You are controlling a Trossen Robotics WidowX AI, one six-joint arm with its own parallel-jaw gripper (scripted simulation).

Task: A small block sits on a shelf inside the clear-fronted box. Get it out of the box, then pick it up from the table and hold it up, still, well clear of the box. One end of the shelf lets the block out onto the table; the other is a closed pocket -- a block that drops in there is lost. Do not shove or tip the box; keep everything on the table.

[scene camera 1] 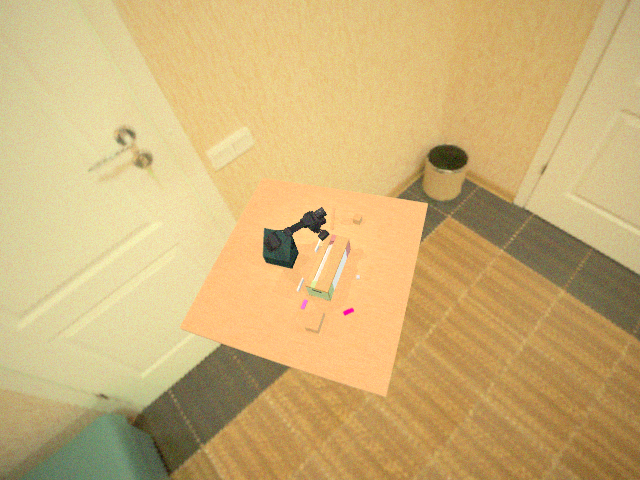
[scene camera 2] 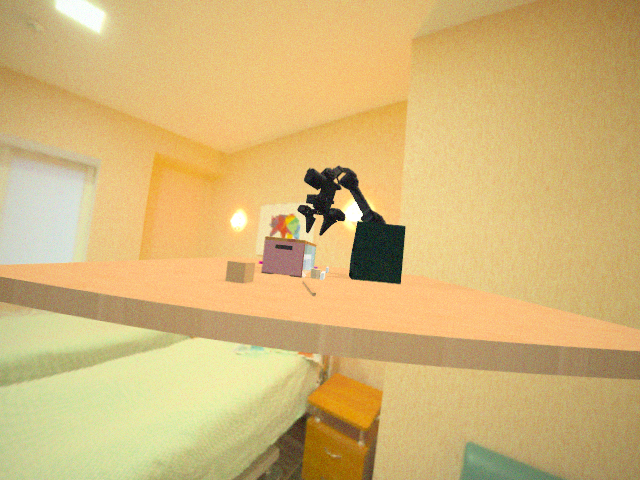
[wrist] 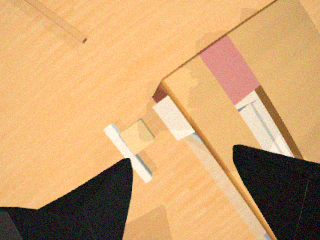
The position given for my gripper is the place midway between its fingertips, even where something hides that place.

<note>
In view: my gripper [scene camera 2: 313,234].
My gripper also shows in the wrist view [wrist: 182,159].
</note>
